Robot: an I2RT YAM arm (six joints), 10 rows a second.
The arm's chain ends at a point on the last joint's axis. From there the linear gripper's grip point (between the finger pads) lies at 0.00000 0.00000 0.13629 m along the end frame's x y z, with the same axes.
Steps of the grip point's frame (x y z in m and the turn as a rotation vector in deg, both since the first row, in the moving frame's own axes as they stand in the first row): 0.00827, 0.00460, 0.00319, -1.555, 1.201, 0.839; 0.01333, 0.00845, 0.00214, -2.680, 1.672, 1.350; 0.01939, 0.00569, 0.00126, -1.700, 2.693, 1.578; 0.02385, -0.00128, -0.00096, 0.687, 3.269, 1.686; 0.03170, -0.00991, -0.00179, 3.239, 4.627, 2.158; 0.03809, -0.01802, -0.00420, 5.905, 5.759, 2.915
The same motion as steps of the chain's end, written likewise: 0.00544, 0.00088, 0.00327, -1.555, 1.201, 0.839; 0.00943, 0.00203, 0.00235, -2.680, 1.672, 1.350; 0.01304, 0.00156, 0.00147, -1.700, 2.693, 1.578; 0.01606, 0.00024, -0.00073, 0.687, 3.269, 1.686; 0.02057, -0.00243, -0.00113, 3.239, 4.627, 2.158; 0.02409, -0.00438, -0.00279, 5.905, 5.759, 2.915
